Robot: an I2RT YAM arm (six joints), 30 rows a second.
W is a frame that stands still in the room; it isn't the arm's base.
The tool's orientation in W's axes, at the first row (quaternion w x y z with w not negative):
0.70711 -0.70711 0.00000 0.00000
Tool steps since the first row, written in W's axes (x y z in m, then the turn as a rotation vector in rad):
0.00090 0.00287 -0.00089 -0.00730 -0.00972 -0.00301
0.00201 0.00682 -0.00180 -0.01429 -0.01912 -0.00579
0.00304 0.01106 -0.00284 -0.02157 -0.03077 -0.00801
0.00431 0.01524 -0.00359 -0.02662 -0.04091 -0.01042
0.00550 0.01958 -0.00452 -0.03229 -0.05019 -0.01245
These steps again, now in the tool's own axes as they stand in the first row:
0.00090 0.00089 0.00287 -0.00730 0.00301 -0.00972
0.00201 0.00180 0.00682 -0.01429 0.00579 -0.01912
0.00304 0.00284 0.01106 -0.02157 0.00801 -0.03077
0.00431 0.00359 0.01524 -0.02662 0.01042 -0.04091
0.00550 0.00452 0.01958 -0.03229 0.01245 -0.05019

